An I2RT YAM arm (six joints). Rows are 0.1 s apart.
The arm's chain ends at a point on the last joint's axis. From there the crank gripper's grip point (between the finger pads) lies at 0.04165 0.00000 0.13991 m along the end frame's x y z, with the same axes.
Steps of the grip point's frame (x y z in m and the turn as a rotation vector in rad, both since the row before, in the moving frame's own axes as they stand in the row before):
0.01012, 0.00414, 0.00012, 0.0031, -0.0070, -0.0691
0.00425, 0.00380, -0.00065, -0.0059, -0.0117, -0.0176
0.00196, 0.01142, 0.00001, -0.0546, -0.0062, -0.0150
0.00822, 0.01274, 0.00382, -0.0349, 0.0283, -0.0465
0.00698, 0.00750, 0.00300, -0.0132, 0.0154, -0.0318
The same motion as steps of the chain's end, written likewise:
0.01121, 0.00742, -0.00016, 0.0031, -0.0070, -0.0691
0.00589, 0.00369, -0.00113, -0.0059, -0.0117, -0.0176
0.00278, 0.00440, -0.00005, -0.0546, -0.0062, -0.0150
0.00421, 0.00991, 0.00511, -0.0349, 0.0283, -0.0465
0.00482, 0.00702, 0.00366, -0.0132, 0.0154, -0.0318

